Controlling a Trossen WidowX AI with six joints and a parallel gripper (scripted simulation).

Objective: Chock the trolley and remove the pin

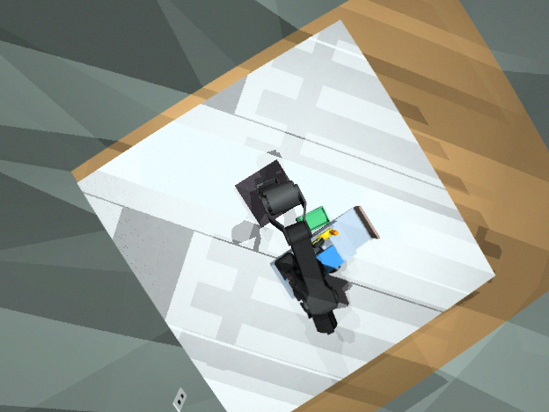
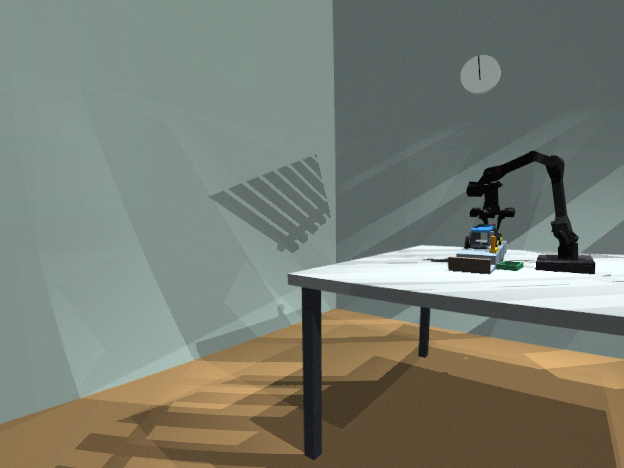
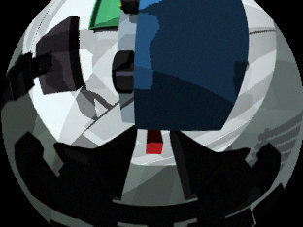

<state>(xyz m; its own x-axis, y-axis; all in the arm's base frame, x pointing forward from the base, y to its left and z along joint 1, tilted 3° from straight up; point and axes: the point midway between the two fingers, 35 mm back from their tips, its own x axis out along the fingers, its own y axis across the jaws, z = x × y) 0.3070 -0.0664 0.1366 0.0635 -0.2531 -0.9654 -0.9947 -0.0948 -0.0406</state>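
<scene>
The yellow chock is 190 mm to the left of my gripper tip, 60 mm behind it and 50 mm below it. The rest, counted from my gripper tip: ramp 110 mm to the left, 90 mm below, 10 mm ahead; blue trolley 110 mm to the left, 20 mm below, 10 mm ahead; red-headed stop pin 10 mm below.
</scene>
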